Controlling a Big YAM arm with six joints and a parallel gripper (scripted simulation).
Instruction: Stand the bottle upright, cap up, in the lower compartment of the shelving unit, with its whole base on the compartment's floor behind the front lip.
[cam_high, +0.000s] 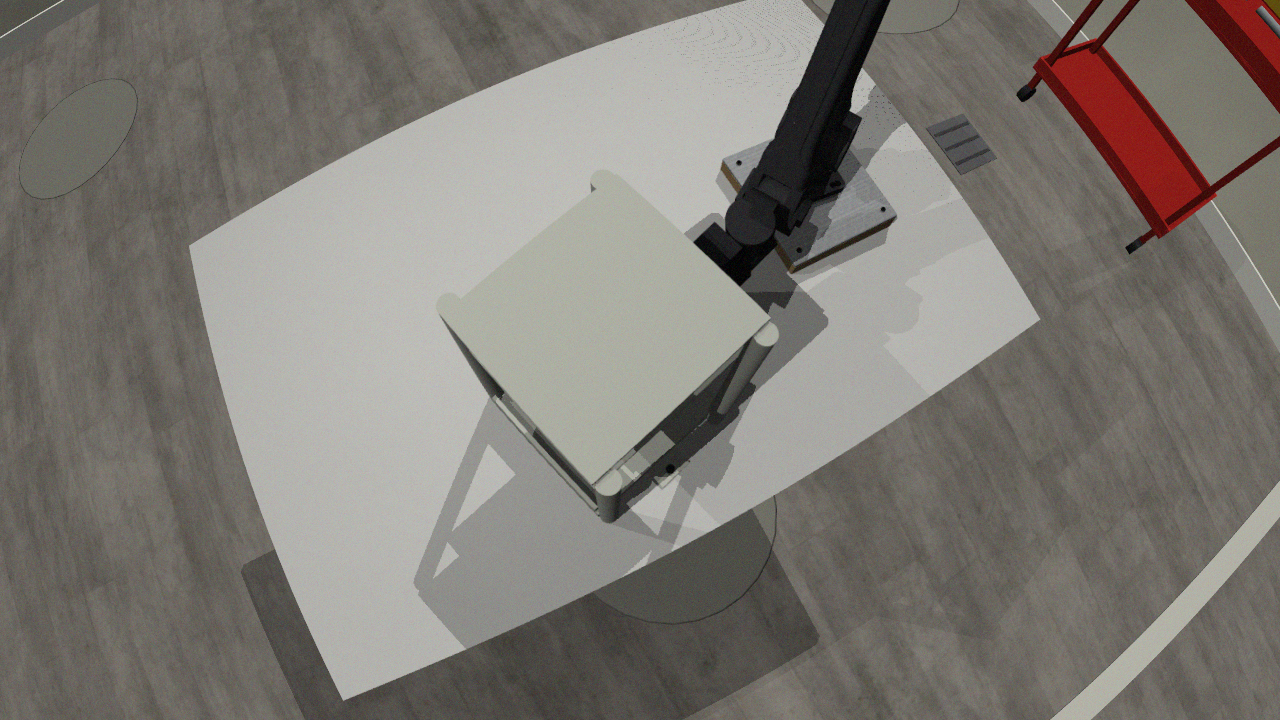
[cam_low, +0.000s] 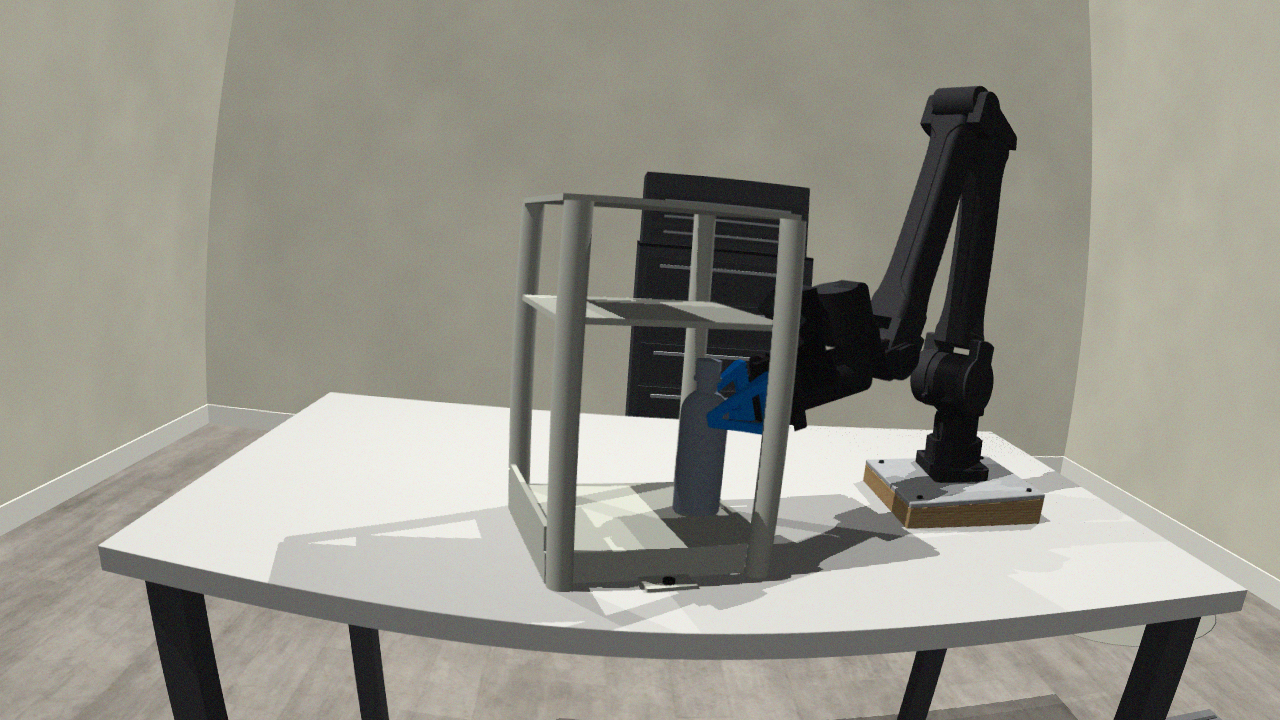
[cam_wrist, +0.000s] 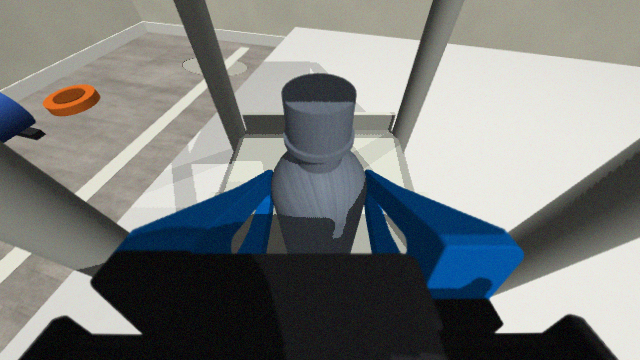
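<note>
Right now the grey bottle is right at my hand. From my hand the other things lie so: shelving unit (70 mm ahead, 30 mm above, 20 mm to the left).
</note>
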